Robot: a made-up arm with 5 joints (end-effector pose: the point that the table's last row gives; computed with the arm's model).
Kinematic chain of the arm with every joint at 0, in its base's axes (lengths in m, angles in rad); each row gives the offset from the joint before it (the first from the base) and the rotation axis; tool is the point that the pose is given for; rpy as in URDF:
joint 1: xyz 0.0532 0 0.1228 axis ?
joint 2: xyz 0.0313 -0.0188 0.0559 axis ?
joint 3: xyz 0.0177 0 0.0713 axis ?
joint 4: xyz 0.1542 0 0.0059 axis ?
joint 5: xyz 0.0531 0.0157 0 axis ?
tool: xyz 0 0 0 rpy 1.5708 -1.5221 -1.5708
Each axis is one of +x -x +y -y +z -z.
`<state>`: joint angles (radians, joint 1 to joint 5).
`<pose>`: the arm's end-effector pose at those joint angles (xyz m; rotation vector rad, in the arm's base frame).
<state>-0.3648 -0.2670 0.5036 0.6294 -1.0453</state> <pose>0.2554 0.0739 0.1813 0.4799 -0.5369 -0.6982</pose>
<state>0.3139 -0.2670 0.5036 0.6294 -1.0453</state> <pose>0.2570 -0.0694 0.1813 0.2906 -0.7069 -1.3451</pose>
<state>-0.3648 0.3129 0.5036 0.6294 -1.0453</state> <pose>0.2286 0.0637 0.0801 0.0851 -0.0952 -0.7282</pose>
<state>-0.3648 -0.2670 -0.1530 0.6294 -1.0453</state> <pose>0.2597 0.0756 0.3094 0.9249 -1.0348 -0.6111</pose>
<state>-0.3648 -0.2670 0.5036 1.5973 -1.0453</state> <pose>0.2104 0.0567 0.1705 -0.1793 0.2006 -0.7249</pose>
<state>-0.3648 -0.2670 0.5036 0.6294 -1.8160</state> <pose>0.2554 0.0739 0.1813 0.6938 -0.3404 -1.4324</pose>
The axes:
joint 1: -z
joint 2: +y
joint 3: +y
joint 4: +y
joint 5: -x

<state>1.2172 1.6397 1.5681 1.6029 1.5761</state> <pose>0.0337 0.0438 0.2133 -2.9846 -0.6003 0.0231</pose>
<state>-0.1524 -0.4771 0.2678 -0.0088 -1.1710</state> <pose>0.2669 0.0297 0.2995 1.1749 -1.4351 -0.7572</pose>
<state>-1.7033 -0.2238 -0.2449 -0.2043 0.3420</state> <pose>0.0286 0.2077 0.3602 1.6019 -1.8827 1.0009</pose>
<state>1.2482 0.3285 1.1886 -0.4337 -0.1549</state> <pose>0.0852 -0.1054 0.0399 -0.2655 -0.4612 -1.4208</pose>
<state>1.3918 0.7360 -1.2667 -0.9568 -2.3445</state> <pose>0.0905 -0.2236 0.3557 -1.4943 2.7307 0.1231</pose>
